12 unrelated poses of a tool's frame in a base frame.
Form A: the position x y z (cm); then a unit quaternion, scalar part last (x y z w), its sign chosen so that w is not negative.
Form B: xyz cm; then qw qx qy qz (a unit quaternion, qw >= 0). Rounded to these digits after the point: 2 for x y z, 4 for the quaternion.
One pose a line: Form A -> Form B
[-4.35 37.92 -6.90 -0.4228 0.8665 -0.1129 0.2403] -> [-4.35 37.92 -6.90 0.2403 -0.4228 0.8665 -0.1129]
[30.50 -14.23 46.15 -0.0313 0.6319 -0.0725 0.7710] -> [30.50 -14.23 46.15 0.7710 -0.0313 0.6319 -0.0725]
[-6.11 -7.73 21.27 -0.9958 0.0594 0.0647 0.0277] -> [-6.11 -7.73 21.27 0.0277 -0.9958 0.0594 0.0647]
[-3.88 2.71 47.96 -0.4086 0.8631 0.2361 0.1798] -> [-3.88 2.71 47.96 0.1798 -0.4086 0.8631 0.2361]
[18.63 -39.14 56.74 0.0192 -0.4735 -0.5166 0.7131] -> [18.63 -39.14 56.74 0.7131 0.0192 -0.4735 -0.5166]
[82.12 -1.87 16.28 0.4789 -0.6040 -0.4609 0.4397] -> [82.12 -1.87 16.28 0.4397 0.4789 -0.6040 -0.4609]
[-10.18 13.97 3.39 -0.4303 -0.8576 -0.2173 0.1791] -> [-10.18 13.97 3.39 0.1791 -0.4303 -0.8576 -0.2173]
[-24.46 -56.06 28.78 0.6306 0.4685 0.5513 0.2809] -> [-24.46 -56.06 28.78 0.2809 0.6306 0.4685 0.5513]
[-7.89 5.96 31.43 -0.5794 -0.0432 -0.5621 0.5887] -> [-7.89 5.96 31.43 0.5887 -0.5794 -0.0432 -0.5621]
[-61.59 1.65 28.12 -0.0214 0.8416 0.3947 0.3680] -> [-61.59 1.65 28.12 0.3680 -0.0214 0.8416 0.3947]
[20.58 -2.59 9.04 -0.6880 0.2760 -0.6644 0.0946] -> [20.58 -2.59 9.04 0.0946 -0.6880 0.2760 -0.6644]
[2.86 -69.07 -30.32 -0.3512 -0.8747 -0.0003 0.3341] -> [2.86 -69.07 -30.32 0.3341 -0.3512 -0.8747 -0.0003]
